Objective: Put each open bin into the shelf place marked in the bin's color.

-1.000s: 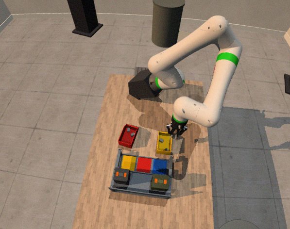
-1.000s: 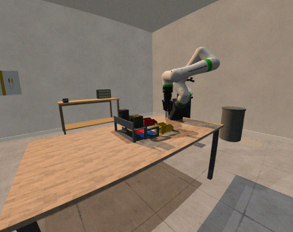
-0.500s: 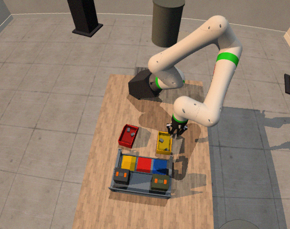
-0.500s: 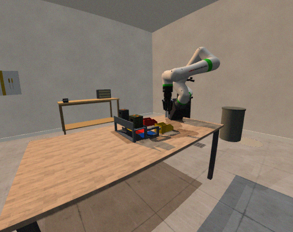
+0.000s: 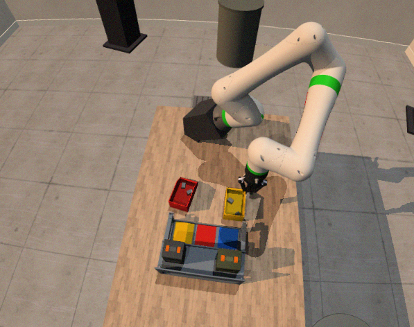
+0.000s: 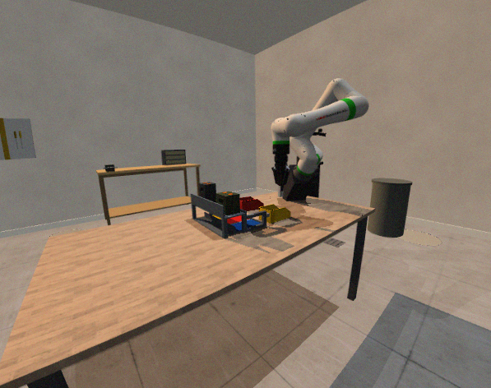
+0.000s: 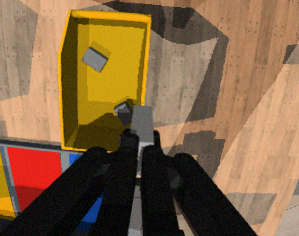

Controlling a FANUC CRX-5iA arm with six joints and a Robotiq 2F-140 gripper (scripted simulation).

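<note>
My hand is 70 mm short of the red bin, 310 mm to the left of it and 140 mm above it. The rest, counted from my hand: yellow bin 10 mm ahead, 50 mm to the right, 140 mm below; then blue-marked place 230 mm ahead, 170 mm below; then olive box 320 mm ahead, 30 mm to the left, 30 mm below.
</note>
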